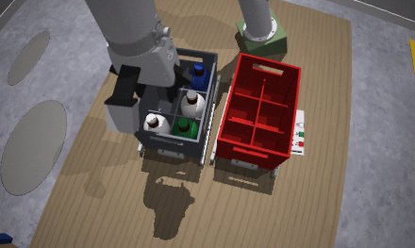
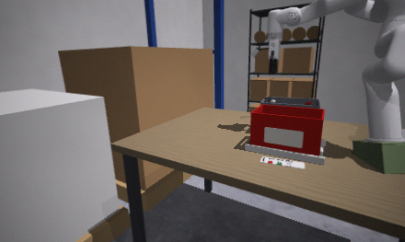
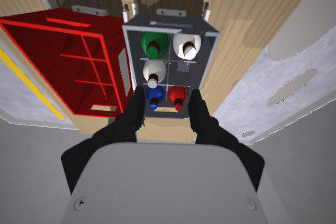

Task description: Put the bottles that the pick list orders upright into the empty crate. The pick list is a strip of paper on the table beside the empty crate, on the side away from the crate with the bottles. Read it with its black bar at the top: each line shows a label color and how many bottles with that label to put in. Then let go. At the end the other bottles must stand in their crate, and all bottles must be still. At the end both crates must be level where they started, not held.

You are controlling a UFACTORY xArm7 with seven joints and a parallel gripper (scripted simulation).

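The red-label bottle is 190 mm behind my hand, 30 mm to the right of it and 250 mm below it. From my hand the other things lie so: green bottle 40 mm to the left, 250 mm below; blue-label bottle 180 mm behind, 60 mm to the left, 250 mm below; grey crate 90 mm behind, 250 mm below.
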